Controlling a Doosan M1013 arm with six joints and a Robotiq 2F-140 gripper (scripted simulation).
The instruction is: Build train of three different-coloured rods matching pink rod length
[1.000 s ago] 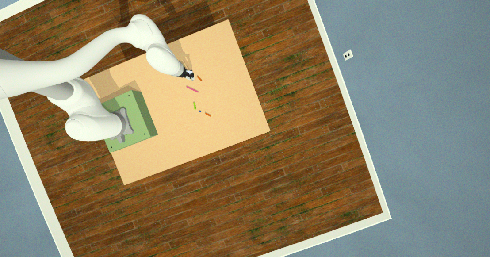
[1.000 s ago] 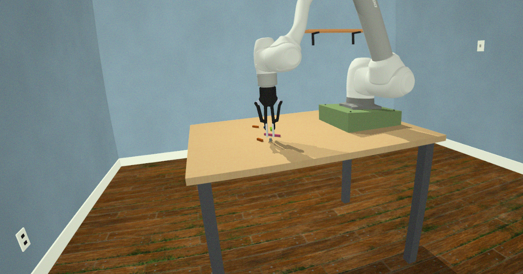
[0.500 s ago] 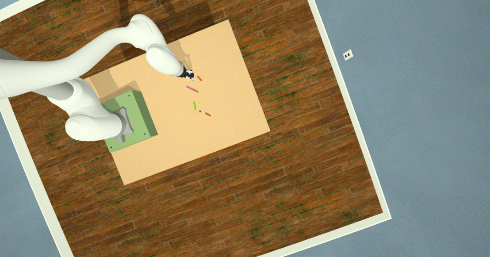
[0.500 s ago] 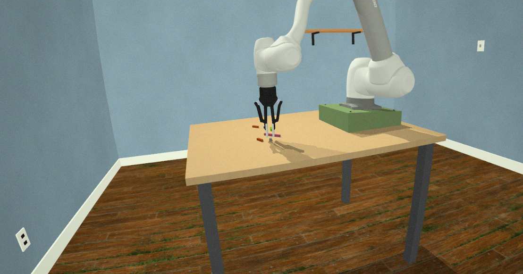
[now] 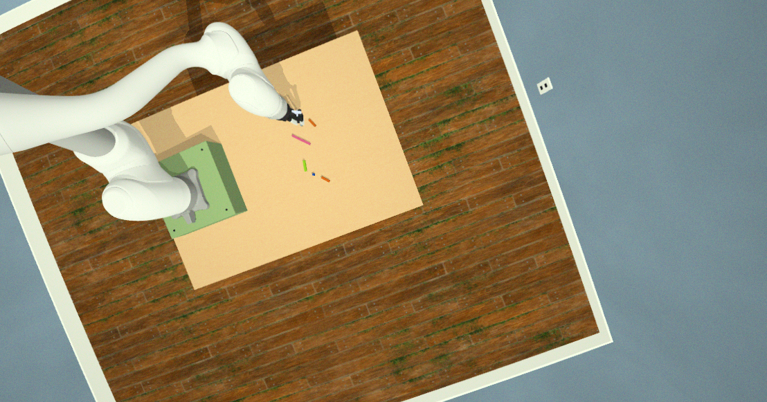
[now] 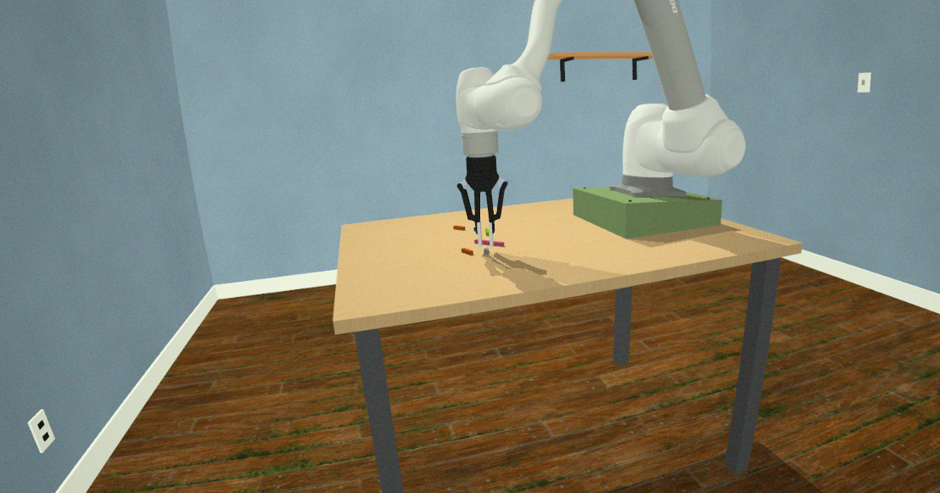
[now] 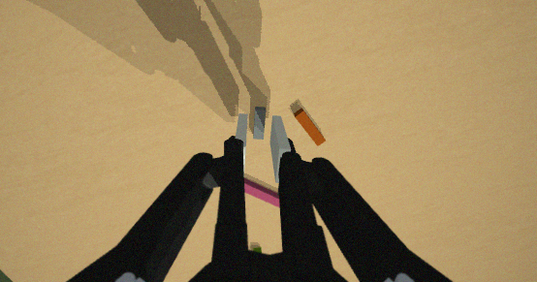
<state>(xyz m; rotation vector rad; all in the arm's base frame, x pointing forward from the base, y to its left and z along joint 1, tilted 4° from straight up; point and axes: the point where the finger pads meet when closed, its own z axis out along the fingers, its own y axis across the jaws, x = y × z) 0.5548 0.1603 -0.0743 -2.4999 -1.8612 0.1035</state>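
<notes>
Now: the grey rod 50 mm below my hand. From my hand the other things lie so: blue rod (240 mm to the right, 50 mm below, 20 mm behind); then lime rod (190 mm to the right, 50 mm below, 40 mm behind); then pink rod (70 mm to the right, 50 mm below, 20 mm behind).
</notes>
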